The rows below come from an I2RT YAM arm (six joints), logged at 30 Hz.
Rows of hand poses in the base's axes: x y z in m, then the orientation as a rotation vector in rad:
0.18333 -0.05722 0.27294 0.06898 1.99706 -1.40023
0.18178 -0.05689 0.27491 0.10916 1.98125 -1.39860
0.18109 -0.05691 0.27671 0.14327 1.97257 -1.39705
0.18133 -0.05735 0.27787 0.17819 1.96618 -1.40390
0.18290 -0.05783 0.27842 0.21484 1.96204 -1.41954
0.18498 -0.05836 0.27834 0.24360 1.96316 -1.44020
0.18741 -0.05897 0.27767 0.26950 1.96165 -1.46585
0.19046 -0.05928 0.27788 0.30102 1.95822 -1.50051
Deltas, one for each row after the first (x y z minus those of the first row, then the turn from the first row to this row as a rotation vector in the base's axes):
-0.00155 0.00033 0.00197 0.00479 -0.02839 -0.01851
-0.00224 0.00031 0.00377 0.01104 -0.04870 -0.03597
-0.00200 -0.00013 0.00493 0.01360 -0.06415 -0.05912
-0.00043 -0.00061 0.00548 0.01248 -0.07484 -0.08865
0.00165 -0.00114 0.00540 0.00862 -0.07635 -0.11742
0.00408 -0.00175 0.00473 0.00002 -0.07657 -0.14613
0.00713 -0.00206 0.00494 -0.01299 -0.07616 -0.18239

